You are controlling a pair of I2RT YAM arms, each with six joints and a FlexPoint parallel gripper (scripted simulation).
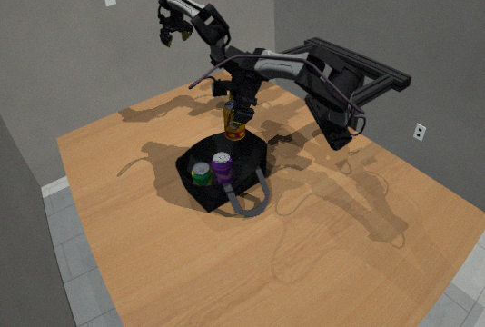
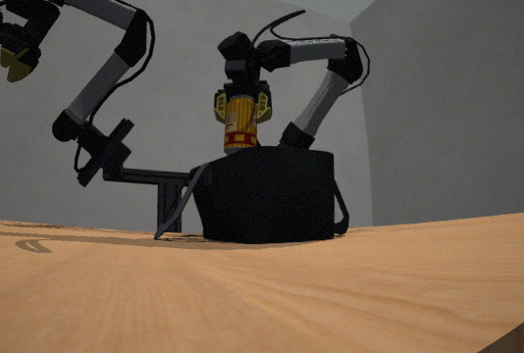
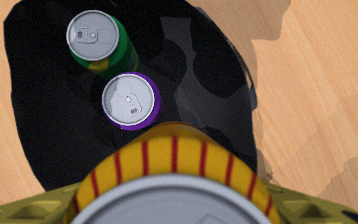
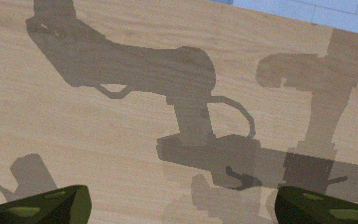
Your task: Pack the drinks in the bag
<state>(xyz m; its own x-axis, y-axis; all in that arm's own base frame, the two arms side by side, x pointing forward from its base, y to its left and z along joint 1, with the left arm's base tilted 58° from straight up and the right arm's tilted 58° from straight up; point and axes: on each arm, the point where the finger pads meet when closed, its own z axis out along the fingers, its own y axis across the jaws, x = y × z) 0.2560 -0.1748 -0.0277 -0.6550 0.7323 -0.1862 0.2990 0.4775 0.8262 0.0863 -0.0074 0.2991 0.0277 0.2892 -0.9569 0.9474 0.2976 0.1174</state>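
Right now the purple can is 180 mm below my left hand, 70 mm ahead of it and 10 mm to the left of it. From my left hand the other things lie so: orange can (20 mm below); then green can (180 mm below, 150 mm ahead, 10 mm to the left).
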